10 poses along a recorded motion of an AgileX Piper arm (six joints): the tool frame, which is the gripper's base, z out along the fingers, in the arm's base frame.
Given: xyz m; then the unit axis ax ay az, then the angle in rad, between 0 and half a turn.
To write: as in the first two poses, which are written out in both.
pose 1, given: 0.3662, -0.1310, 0.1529, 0.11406, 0.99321, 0.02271, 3.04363
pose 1, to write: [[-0.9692, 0.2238, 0.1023, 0.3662], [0.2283, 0.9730, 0.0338, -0.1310], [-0.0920, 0.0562, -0.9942, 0.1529], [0, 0, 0, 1]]
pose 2, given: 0.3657, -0.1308, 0.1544, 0.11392, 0.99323, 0.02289, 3.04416
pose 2, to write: [[-0.9694, 0.2235, 0.1018, 0.3657], [0.2280, 0.9731, 0.0343, -0.1308], [-0.0914, 0.0564, -0.9942, 0.1544], [0, 0, 0, 1]]
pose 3, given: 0.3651, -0.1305, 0.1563, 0.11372, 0.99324, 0.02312, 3.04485
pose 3, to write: [[-0.9695, 0.2231, 0.1012, 0.3651], [0.2276, 0.9731, 0.0348, -0.1305], [-0.0907, 0.0568, -0.9943, 0.1563], [0, 0, 0, 1]]
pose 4, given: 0.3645, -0.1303, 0.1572, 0.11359, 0.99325, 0.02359, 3.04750
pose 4, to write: [[-0.9698, 0.2229, 0.0987, 0.3645], [0.2274, 0.9731, 0.0361, -0.1303], [-0.0880, 0.0574, -0.9945, 0.1572], [0, 0, 0, 1]]
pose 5, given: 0.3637, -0.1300, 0.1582, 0.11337, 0.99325, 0.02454, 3.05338
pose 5, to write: [[-0.9705, 0.2226, 0.0931, 0.3637], [0.2269, 0.9731, 0.0387, -0.1300], [-0.0820, 0.0586, -0.9949, 0.1582], [0, 0, 0, 1]]
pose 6, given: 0.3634, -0.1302, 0.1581, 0.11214, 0.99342, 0.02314, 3.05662
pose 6, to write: [[-0.9713, 0.2204, 0.0895, 0.3634], [0.2244, 0.9738, 0.0364, -0.1302], [-0.0791, 0.0554, -0.9953, 0.1581], [0, 0, 0, 1]]
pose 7, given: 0.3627, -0.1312, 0.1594, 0.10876, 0.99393, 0.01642, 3.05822
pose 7, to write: [[-0.9729, 0.2145, 0.0863, 0.3627], [0.2172, 0.9758, 0.0235, -0.1312], [-0.0792, 0.0416, -0.9960, 0.1594], [0, 0, 0, 1]]
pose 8, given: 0.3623, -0.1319, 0.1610, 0.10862, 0.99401, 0.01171, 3.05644
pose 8, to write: [[-0.9728, 0.2146, 0.0871, 0.3623], [0.2165, 0.9762, 0.0140, -0.1319], [-0.0820, 0.0325, -0.9961, 0.1610], [0, 0, 0, 1]]
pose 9, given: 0.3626, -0.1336, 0.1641, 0.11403, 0.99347, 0.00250, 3.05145
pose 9, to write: [[-0.9700, 0.2259, 0.0900, 0.3626], [0.2263, 0.9740, -0.0053, -0.1336], [-0.0889, 0.0152, -0.9959, 0.1641], [0, 0, 0, 1]]
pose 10, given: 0.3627, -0.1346, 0.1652, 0.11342, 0.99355, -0.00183, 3.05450
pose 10, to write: [[-0.9705, 0.2251, 0.0860, 0.3627], [0.2248, 0.9743, -0.0135, -0.1346], [-0.0868, 0.0062, -0.9962, 0.1652], [0, 0, 0, 1]]
